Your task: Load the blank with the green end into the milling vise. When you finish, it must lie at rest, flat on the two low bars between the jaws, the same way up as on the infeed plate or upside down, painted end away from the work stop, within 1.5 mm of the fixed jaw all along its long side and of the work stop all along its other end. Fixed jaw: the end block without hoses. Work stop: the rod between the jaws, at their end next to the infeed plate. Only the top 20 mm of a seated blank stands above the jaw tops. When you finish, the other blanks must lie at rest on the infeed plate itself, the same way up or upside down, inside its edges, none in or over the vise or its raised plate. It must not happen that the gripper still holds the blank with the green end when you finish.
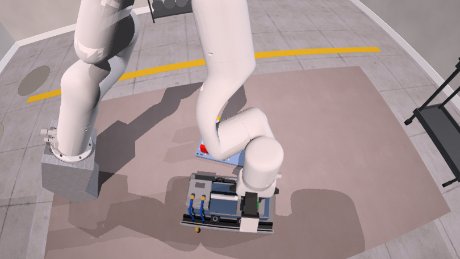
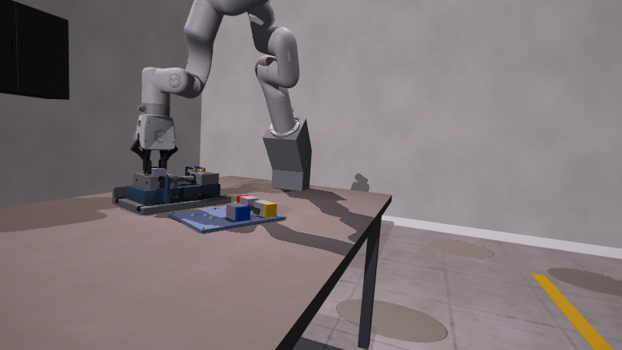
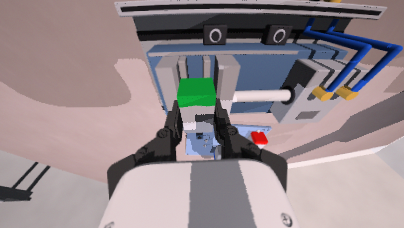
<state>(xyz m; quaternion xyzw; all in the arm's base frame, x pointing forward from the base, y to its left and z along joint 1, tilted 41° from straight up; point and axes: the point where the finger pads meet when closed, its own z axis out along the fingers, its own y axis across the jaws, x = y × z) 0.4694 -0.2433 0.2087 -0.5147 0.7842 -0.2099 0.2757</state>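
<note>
Right now my hand is 20 mm above the green-ended blank. The rest, counted from my hand: moving jaw 40 mm below, 30 mm behind, 10 mm to the left; work stop rod 40 mm to the left, 30 mm below, 20 mm ahead; fixed jaw 40 mm below, 30 mm ahead, 10 mm to the right.
</note>
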